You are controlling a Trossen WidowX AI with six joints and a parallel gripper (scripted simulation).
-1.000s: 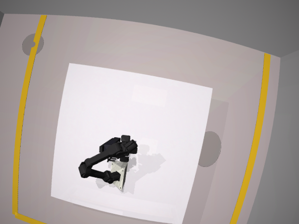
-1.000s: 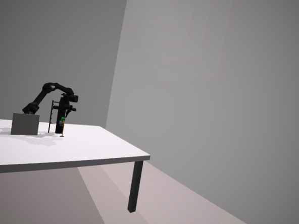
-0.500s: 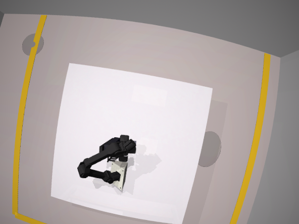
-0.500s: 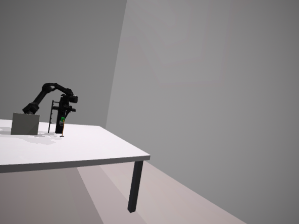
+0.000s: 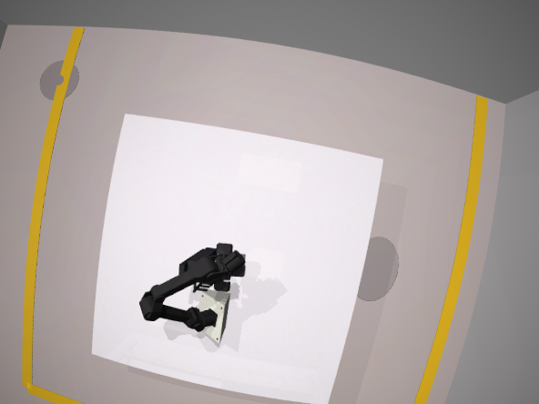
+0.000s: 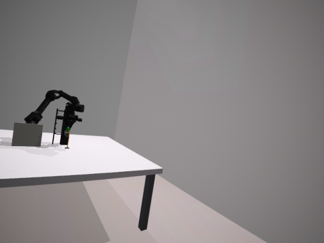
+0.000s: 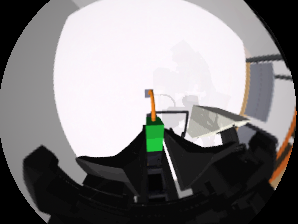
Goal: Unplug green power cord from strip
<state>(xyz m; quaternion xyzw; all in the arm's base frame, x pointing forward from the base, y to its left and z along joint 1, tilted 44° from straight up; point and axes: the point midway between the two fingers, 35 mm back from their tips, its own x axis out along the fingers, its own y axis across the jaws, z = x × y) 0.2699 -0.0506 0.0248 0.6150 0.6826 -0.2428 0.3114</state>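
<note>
My gripper tip is 30 mm to the right of the green plug and 10 mm past it.
</note>
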